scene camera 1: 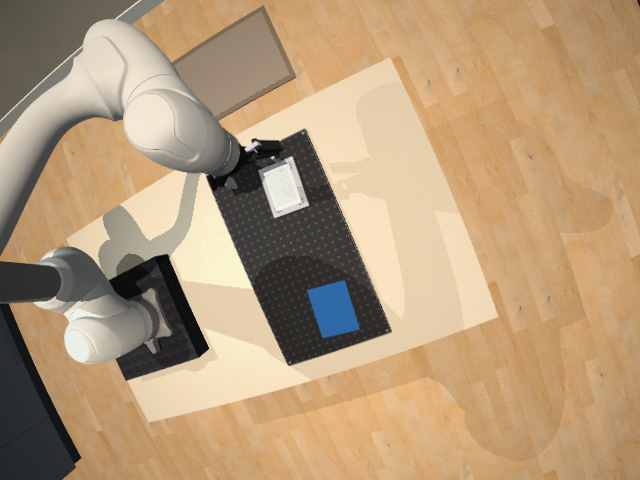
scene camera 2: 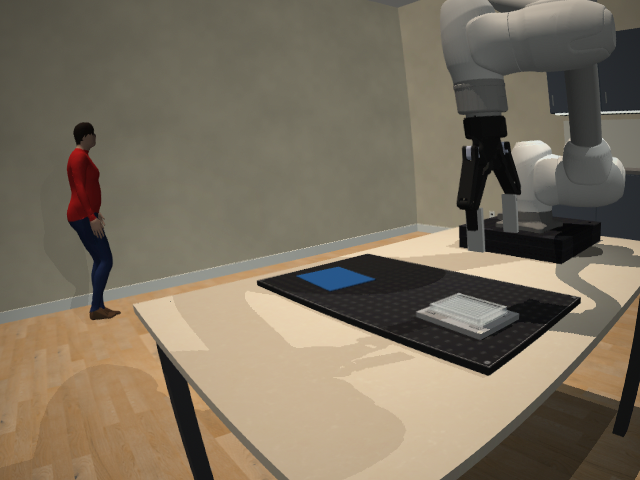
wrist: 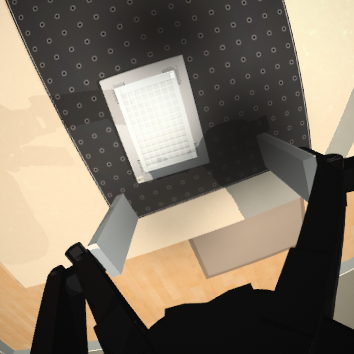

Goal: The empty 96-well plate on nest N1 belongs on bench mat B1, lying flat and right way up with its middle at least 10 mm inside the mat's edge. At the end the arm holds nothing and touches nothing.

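Seen in the pictures: gripper, fingertip midpoint: (scene camera 1: 255,171) (scene camera 2: 495,240) (wrist: 192,179); arm's base at its link origin: (scene camera 1: 146,316) (scene camera 2: 530,226).
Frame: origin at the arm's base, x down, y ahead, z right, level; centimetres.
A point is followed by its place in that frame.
Note:
The clear-white 96-well plate (scene camera 1: 284,187) {x 3.0, y 65.0, z -22.7 cm} (scene camera 2: 465,308) {x 3.2, y 65.3, z -23.3 cm} (wrist: 156,122) {x 3.0, y 64.2, z -22.8 cm} lies flat and looks level on the light grey nest (scene camera 1: 291,210) {x 4.4, y 64.1, z -15.5 cm} (scene camera 2: 449,327) {x 5.2, y 70.3, z -23.7 cm} (wrist: 190,110) {x 4.4, y 59.1, z -22.9 cm}, near one end of the black board. The blue mat (scene camera 1: 333,310) {x 5.4, y 64.9, z 19.0 cm} (scene camera 2: 336,278) {x 5.4, y 65.1, z 17.8 cm} lies flat near the board's other end, with nothing on it; it does not show in the wrist view. My gripper (scene camera 1: 253,175) {x -9.1, y 62.1, z -27.4 cm} (scene camera 2: 493,235) {x -9.1, y 62.1, z -27.4 cm} (wrist: 192,179) {x -9.1, y 62.1, z -27.4 cm} is open and empty, with its fingers wide apart. It hangs above the board's nest end, off to the side of the plate and apart from it.
The black perforated board (scene camera 1: 305,248) {x 5.6, y 63.6, z -2.8 cm} (scene camera 2: 382,310) {x 5.6, y 71.6, z -7.2 cm} (wrist: 240,75) {x 5.6, y 50.3, z -20.4 cm} lies on the cream table (scene camera 1: 434,155) {x 6.9, y 110.7, z -15.2 cm} (scene camera 2: 248,392) {x 6.9, y 105.3, z -17.6 cm}. The arm's black base block (scene camera 1: 186,320) {x 2.1, y 14.3, z 6.2 cm} (scene camera 2: 532,248) {x 3.7, y 13.7, z -8.7 cm} stands beside the board. A brown-grey panel (scene camera 1: 237,67) (wrist: 250,245) shows beyond the table edge. A person (scene camera 2: 85,191) stands by the wall.

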